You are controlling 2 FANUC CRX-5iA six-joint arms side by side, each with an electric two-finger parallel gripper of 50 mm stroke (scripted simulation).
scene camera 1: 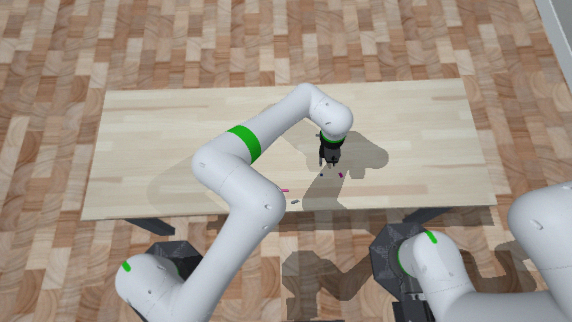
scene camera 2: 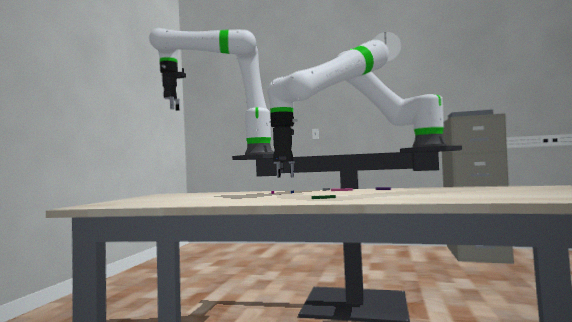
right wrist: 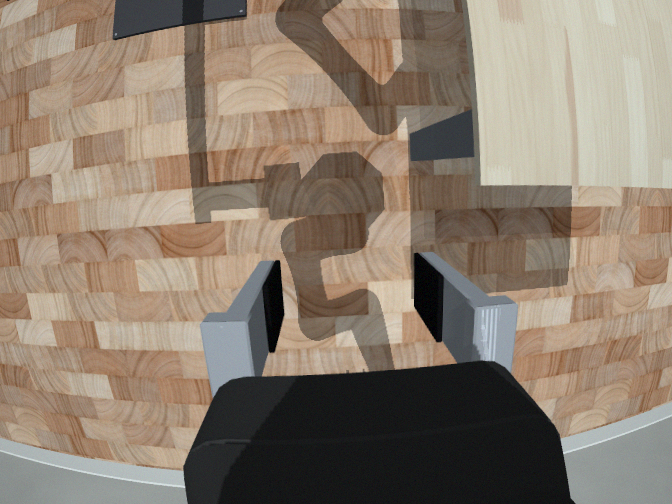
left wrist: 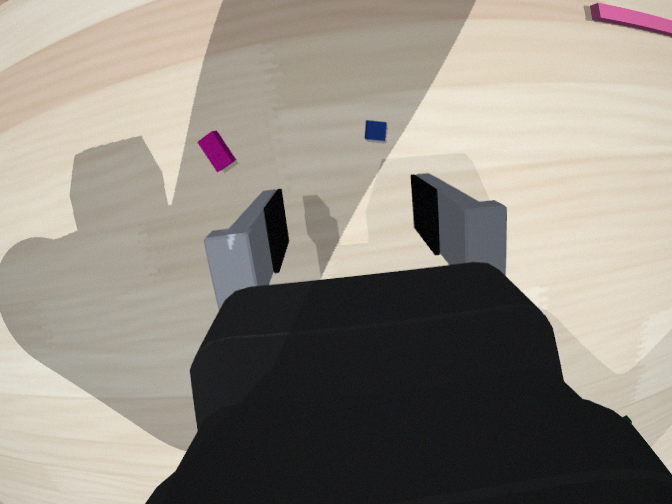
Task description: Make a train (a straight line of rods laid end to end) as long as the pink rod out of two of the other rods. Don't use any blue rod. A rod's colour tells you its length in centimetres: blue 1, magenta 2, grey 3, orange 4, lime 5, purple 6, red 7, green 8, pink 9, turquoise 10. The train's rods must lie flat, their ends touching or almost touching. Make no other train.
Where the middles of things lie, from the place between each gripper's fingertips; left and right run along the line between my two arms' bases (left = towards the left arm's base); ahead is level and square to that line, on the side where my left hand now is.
Now: left hand 30 mm past the magenta rod [left wrist: 213, 146], 60 mm to the left of it and 80 mm above it.
Right now my right hand is 630 mm to the right of the magenta rod, 460 mm above it and 410 mm short of it.
